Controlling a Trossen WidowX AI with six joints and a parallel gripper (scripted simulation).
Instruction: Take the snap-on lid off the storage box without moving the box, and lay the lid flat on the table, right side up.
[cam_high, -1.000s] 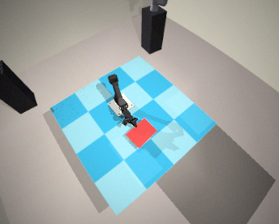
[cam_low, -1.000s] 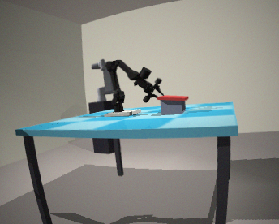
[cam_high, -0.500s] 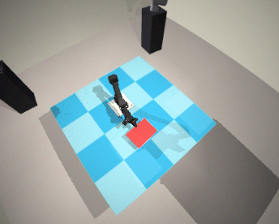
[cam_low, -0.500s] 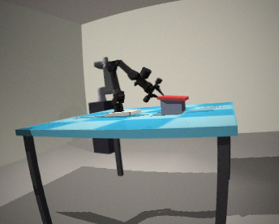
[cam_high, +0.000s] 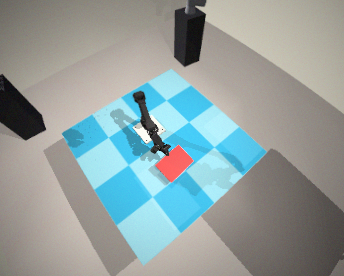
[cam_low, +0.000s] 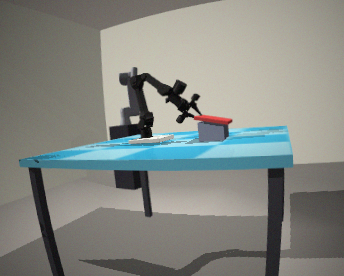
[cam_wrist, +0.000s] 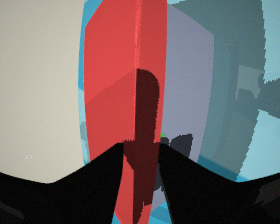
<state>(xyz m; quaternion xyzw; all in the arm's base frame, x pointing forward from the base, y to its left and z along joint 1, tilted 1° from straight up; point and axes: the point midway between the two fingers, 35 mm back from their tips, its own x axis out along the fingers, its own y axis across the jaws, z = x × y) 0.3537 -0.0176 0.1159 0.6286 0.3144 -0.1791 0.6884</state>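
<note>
The red lid lies 80 mm ahead of my gripper tip, 20 mm to the left of it and 10 mm below it. The rest, counted from my gripper tip: grey storage box: 70 mm ahead, 10 mm to the left, 70 mm below.
</note>
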